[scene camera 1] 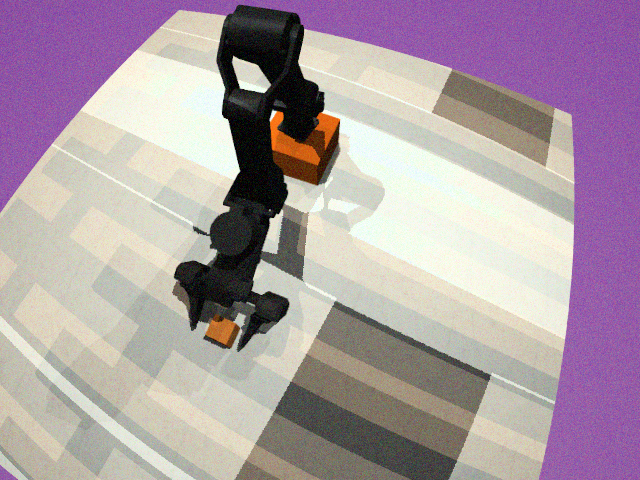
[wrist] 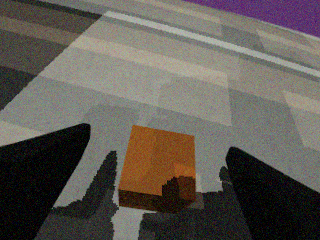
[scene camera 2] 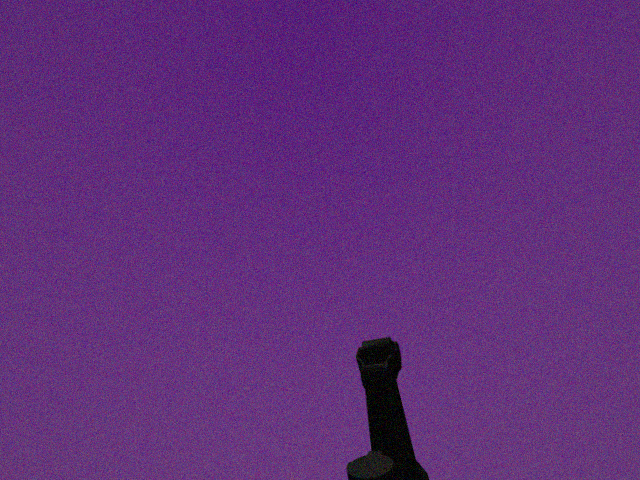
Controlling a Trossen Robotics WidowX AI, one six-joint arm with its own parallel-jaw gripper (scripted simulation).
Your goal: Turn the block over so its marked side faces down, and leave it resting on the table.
Labels:
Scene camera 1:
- my gripper
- orange block
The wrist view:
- my gripper
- orange block

